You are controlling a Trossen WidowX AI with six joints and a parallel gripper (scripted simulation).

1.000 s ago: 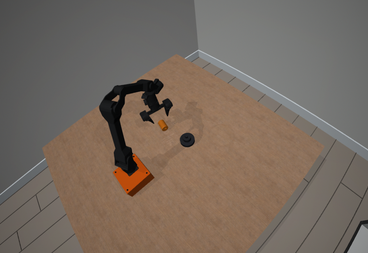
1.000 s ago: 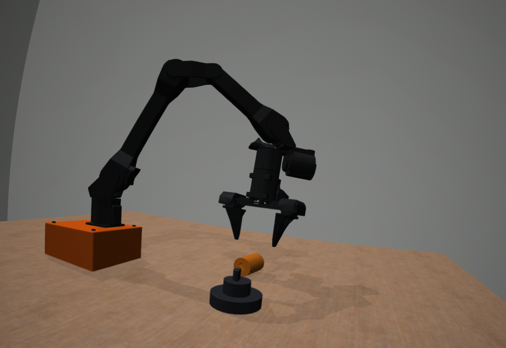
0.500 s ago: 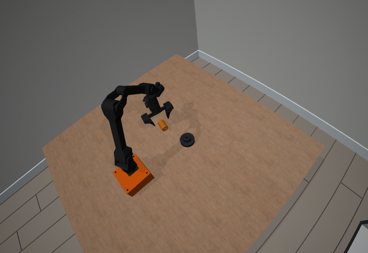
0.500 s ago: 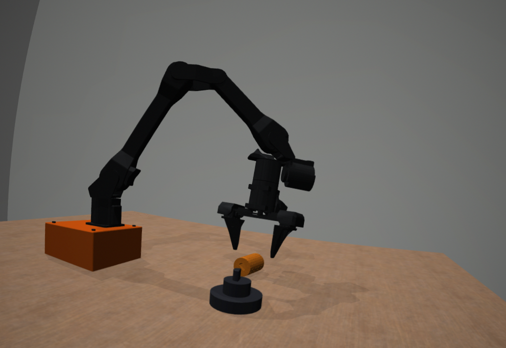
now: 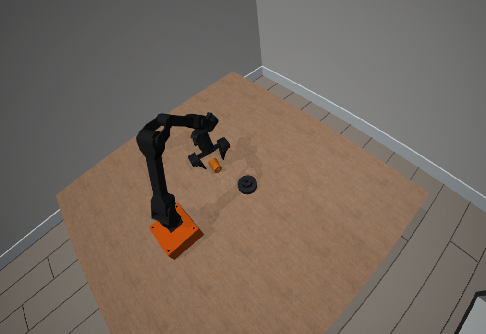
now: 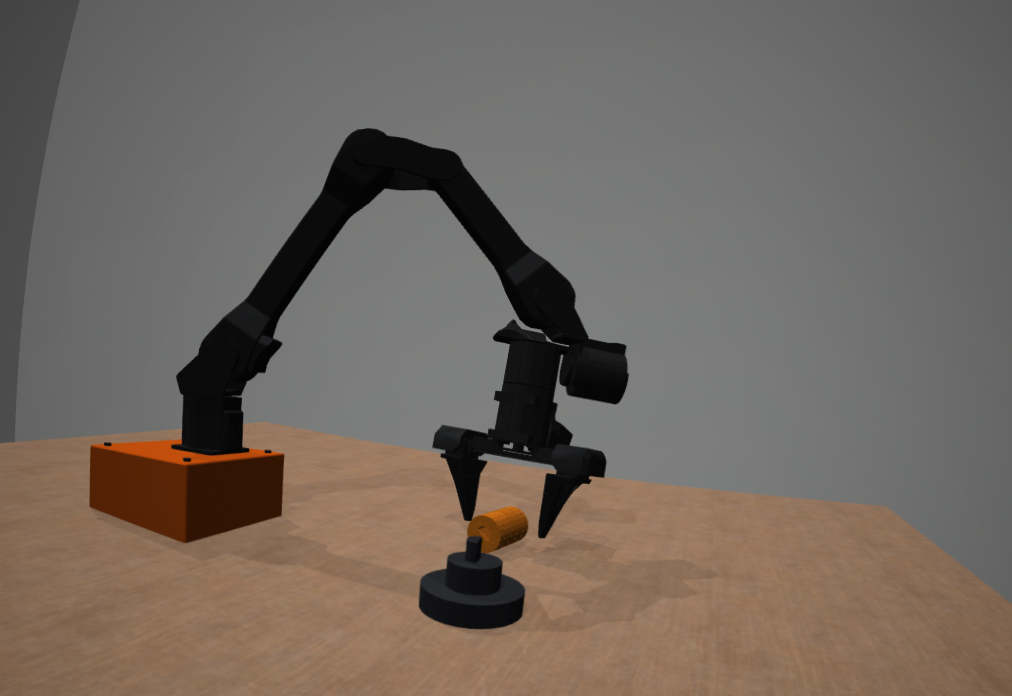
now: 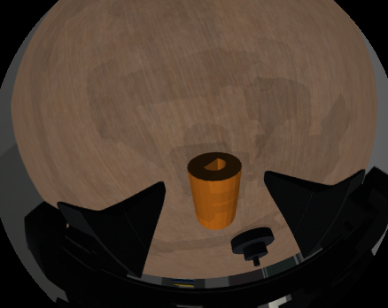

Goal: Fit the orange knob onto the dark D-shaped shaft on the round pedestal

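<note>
My gripper tip is now 10 mm to the left of the orange knob. Round my gripper tip: pedestal 40 mm ahead, 190 mm to the right, 10 mm above.
</note>
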